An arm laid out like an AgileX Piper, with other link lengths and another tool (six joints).
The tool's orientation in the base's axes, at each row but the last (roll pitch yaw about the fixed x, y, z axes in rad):
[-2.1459 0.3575 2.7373]
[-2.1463 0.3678 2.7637]
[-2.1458 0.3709 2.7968]
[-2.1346 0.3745 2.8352]
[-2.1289 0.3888 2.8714]
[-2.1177 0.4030 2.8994]
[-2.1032 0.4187 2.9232]
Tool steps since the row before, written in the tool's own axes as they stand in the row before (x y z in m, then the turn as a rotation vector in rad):
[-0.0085 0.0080 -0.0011 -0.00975 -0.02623 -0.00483]
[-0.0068 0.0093 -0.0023 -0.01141 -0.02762 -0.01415]
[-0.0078 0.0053 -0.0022 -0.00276 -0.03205 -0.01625]
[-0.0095 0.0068 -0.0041 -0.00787 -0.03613 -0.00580]
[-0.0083 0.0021 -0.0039 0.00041 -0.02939 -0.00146]
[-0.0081 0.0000 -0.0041 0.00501 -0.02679 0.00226]
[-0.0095 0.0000 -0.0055 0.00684 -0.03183 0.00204]
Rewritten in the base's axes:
[0.0114 0.0009 -0.0028 -0.00355 -0.00959 0.02649]
[0.0107 0.0033 -0.0037 -0.00159 -0.00277 0.03291]
[0.0095 0.0016 -0.0002 -0.01105 -0.00006 0.03430]
[0.0118 0.0037 0.0002 -0.00909 -0.01223 0.03419]
[0.0085 0.0022 0.0034 -0.01358 -0.01110 0.02363]
[0.0073 0.0018 0.0051 -0.01654 -0.01225 0.01800]
[0.0084 0.0030 0.0064 -0.02046 -0.01381 0.02133]

